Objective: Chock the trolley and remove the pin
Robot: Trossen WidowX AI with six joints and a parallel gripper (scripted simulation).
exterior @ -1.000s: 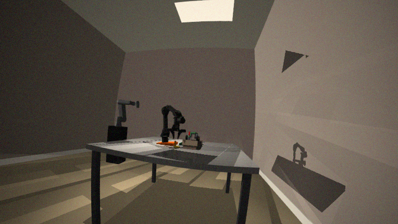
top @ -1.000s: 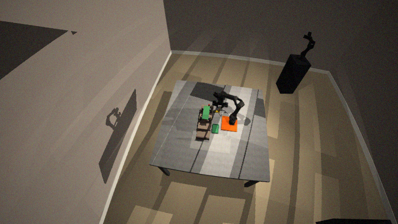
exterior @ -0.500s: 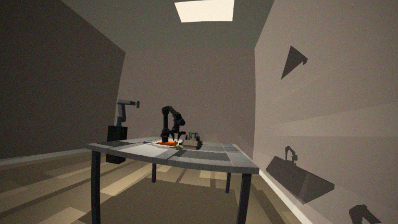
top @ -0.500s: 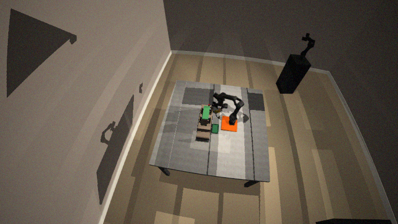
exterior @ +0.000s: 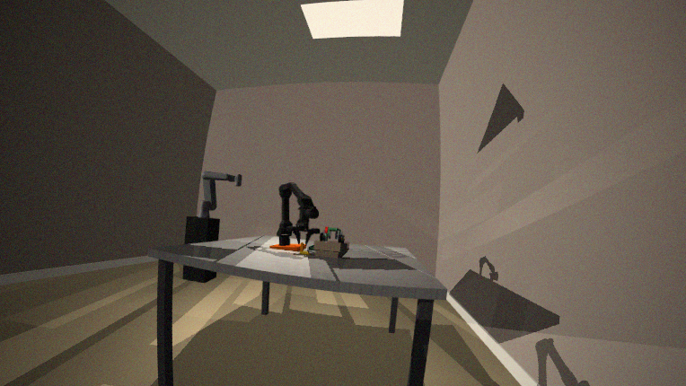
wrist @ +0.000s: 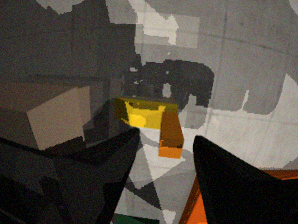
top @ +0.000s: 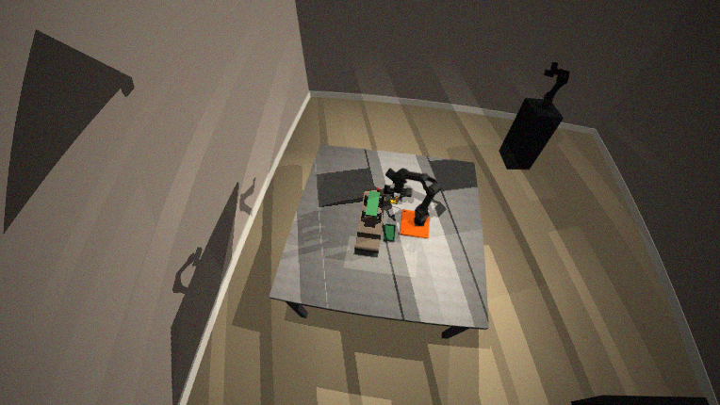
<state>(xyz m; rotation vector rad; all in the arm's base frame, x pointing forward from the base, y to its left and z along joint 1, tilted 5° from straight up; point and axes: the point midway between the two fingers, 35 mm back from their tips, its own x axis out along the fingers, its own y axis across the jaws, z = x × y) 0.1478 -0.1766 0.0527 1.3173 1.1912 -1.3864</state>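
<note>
Now: gripper tip 2 cm short of the yellow chock and 3 cm above it. Also, from my gripper tip: tan ramp (17 cm ahead, 11 cm to the left, 1 cm below); red-headed stop pin (13 cm ahead, 1 cm to the right, 8 cm above); green trolley (17 cm ahead, 10 cm to the left, 6 cm above).
</note>
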